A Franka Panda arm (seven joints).
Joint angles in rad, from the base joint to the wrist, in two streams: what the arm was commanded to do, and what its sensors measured. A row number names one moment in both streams.
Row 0, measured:
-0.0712 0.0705 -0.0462 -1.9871 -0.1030 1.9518 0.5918
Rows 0 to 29, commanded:
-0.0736 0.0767 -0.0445 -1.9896 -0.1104 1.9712 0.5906
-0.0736 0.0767 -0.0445 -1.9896 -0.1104 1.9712 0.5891
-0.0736 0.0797 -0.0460 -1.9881 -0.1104 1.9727 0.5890
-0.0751 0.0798 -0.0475 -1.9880 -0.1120 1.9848 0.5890
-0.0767 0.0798 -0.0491 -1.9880 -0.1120 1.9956 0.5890
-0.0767 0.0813 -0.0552 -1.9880 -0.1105 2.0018 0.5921
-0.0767 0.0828 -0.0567 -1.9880 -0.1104 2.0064 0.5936
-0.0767 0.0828 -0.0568 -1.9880 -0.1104 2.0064 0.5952
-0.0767 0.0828 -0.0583 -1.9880 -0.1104 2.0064 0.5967
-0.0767 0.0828 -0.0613 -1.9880 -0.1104 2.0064 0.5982
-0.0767 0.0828 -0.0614 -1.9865 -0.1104 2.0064 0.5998
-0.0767 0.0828 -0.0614 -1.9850 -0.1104 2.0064 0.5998
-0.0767 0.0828 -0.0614 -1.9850 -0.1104 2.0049 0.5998
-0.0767 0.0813 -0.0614 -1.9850 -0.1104 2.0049 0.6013
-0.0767 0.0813 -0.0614 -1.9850 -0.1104 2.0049 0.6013
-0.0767 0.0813 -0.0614 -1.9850 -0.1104 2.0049 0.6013
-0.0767 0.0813 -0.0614 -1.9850 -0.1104 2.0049 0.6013
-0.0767 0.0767 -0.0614 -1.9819 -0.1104 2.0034 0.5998
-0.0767 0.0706 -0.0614 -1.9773 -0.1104 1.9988 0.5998
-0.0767 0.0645 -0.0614 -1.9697 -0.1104 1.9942 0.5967
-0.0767 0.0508 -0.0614 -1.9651 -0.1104 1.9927 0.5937
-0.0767 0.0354 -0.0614 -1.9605 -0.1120 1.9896 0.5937
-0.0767 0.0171 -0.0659 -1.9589 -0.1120 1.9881 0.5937
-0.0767 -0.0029 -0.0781 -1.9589 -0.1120 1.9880 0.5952
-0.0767 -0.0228 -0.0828 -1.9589 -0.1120 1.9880 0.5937
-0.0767 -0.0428 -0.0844 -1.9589 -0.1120 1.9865 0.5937
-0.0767 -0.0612 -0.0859 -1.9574 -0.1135 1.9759 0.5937
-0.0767 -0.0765 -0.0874 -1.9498 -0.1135 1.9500 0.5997
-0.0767 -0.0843 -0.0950 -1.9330 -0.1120 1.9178 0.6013
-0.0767 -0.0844 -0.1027 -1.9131 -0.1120 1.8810 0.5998
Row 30, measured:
-0.0760 -0.0538 -0.0912 -1.9477 -0.1030 1.9643 0.5921
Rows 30 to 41, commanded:
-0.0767 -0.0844 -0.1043 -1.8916 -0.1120 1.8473 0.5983
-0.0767 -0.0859 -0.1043 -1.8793 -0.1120 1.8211 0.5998
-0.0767 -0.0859 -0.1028 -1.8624 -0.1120 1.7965 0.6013
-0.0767 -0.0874 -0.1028 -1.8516 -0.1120 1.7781 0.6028
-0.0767 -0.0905 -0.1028 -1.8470 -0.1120 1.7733 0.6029
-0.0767 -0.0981 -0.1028 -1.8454 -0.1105 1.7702 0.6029
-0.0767 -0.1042 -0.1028 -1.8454 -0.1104 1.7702 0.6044
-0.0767 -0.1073 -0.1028 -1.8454 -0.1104 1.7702 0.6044
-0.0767 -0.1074 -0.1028 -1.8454 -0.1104 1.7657 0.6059
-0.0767 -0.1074 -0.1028 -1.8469 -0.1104 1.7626 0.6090
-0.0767 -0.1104 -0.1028 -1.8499 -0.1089 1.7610 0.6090
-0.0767 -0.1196 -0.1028 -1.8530 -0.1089 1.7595 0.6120
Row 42, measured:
-0.0761 -0.1007 -0.1068 -1.8552 -0.1030 1.7845 0.5933
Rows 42 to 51, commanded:
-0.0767 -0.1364 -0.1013 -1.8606 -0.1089 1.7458 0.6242
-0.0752 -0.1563 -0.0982 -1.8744 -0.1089 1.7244 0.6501
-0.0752 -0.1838 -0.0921 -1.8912 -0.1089 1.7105 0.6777
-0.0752 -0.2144 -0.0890 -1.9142 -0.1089 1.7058 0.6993
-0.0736 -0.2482 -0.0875 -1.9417 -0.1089 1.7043 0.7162
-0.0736 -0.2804 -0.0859 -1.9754 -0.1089 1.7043 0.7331
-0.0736 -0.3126 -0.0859 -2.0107 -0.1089 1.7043 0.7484
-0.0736 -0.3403 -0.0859 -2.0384 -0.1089 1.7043 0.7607
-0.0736 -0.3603 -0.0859 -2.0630 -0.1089 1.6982 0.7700
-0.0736 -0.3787 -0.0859 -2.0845 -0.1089 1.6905 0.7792
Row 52, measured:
-0.0720 -0.2827 -0.0951 -1.9789 -0.1030 1.6992 0.7326
